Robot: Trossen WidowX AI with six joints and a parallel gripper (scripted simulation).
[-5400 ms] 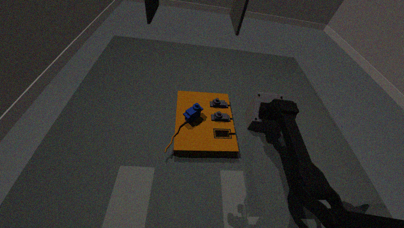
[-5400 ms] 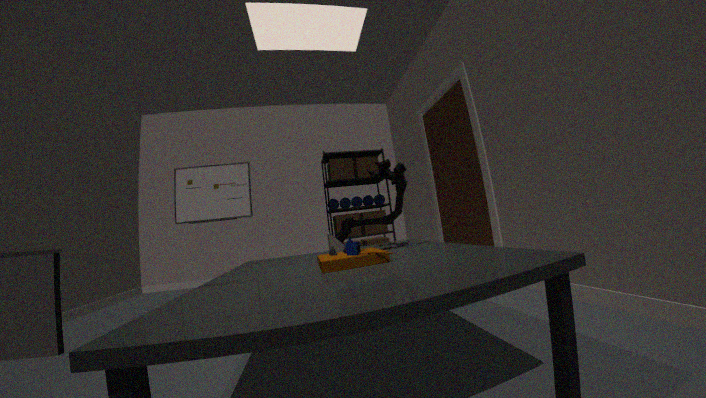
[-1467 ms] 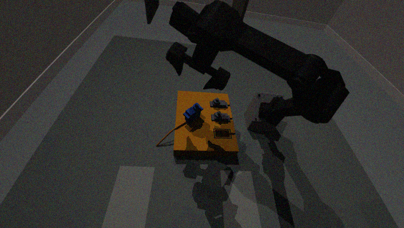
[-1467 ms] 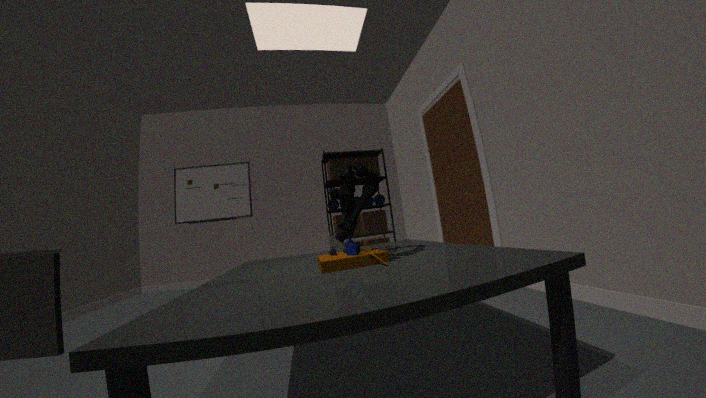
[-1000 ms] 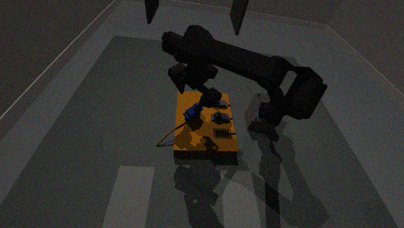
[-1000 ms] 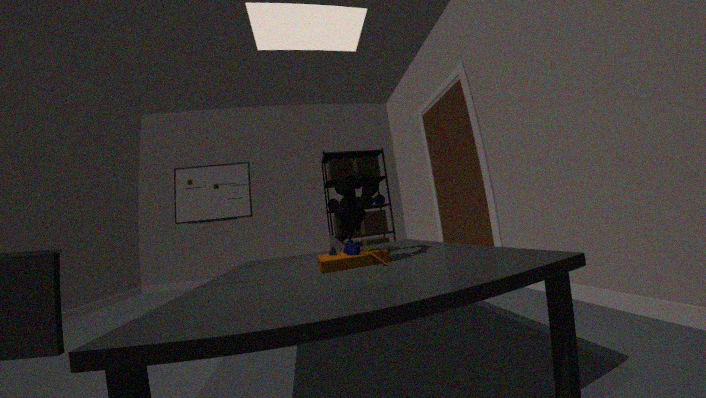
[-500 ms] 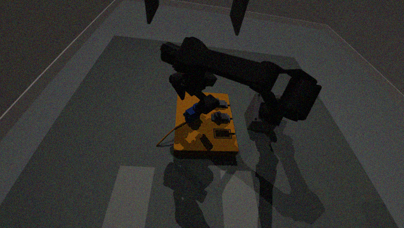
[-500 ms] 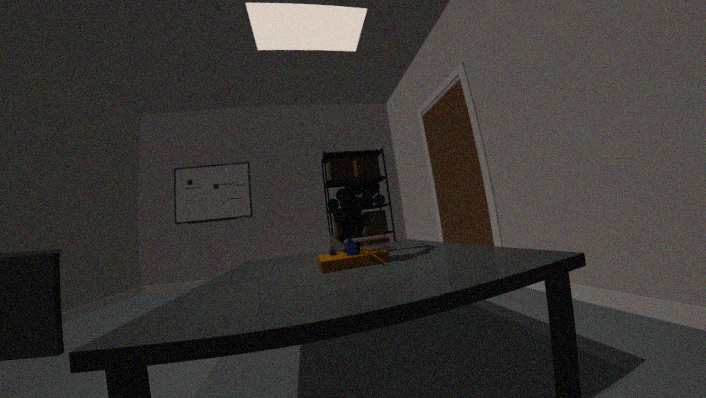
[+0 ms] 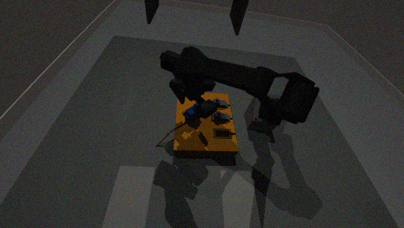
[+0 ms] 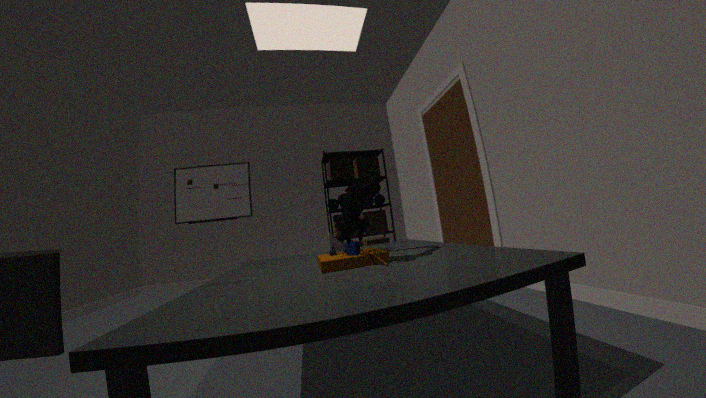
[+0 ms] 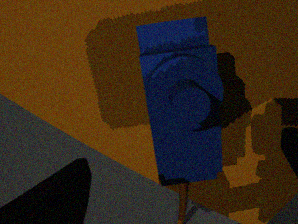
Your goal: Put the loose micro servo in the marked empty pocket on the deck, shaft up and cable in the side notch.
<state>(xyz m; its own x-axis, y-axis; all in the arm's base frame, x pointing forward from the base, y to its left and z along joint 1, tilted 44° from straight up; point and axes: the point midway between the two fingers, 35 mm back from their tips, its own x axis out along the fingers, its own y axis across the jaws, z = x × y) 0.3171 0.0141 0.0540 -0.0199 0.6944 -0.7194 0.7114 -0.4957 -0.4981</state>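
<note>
Right now my gripper tip is 20 mm past the orange deck, 20 mm to the left of it and 80 mm above it.
</note>
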